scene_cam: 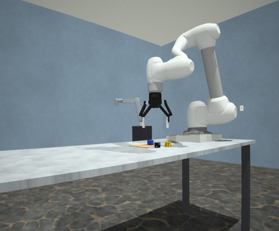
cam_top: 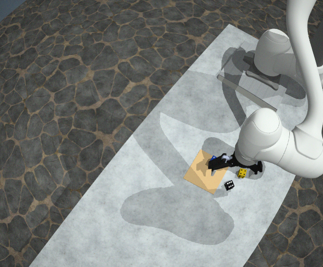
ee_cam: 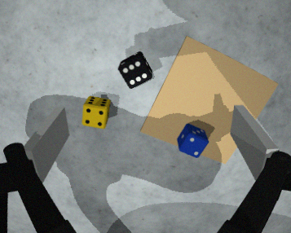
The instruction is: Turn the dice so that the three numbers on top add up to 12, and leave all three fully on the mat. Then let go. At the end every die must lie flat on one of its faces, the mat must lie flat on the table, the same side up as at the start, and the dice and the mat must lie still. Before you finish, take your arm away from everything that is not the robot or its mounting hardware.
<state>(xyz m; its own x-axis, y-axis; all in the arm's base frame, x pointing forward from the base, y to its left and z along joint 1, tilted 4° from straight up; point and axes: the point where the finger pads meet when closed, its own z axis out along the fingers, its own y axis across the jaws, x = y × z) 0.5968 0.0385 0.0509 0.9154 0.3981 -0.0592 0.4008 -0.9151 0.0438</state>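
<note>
Right now the black die is 110 mm below my hand, 20 mm to the left of it and 10 mm ahead of it. From my hand the other things lie so: blue die (110 mm below, 80 mm to the right, 50 mm behind); tan mat (120 mm below, 90 mm to the right); yellow die (110 mm below, 60 mm behind, 50 mm to the left).
</note>
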